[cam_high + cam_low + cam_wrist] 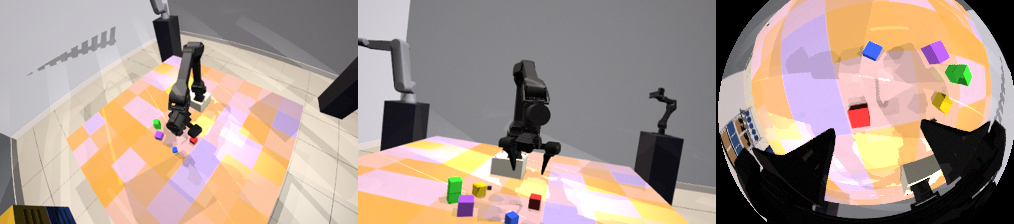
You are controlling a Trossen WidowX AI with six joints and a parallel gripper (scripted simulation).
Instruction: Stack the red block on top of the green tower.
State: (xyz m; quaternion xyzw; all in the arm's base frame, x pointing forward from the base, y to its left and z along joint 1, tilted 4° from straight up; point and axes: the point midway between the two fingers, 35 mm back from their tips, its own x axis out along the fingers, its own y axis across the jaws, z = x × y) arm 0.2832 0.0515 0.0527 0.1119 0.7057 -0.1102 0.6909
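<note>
My gripper tip is now 100 mm above the red block, 40 mm to the right of it and 10 mm past it. From my gripper tip the other things lie so: blue block (100 mm below, 90 mm ahead, 30 mm to the right); yellow block (150 mm to the right, 100 mm below, 60 mm behind); tiny dark cube (120 mm to the right, 110 mm below, 110 mm behind).
</note>
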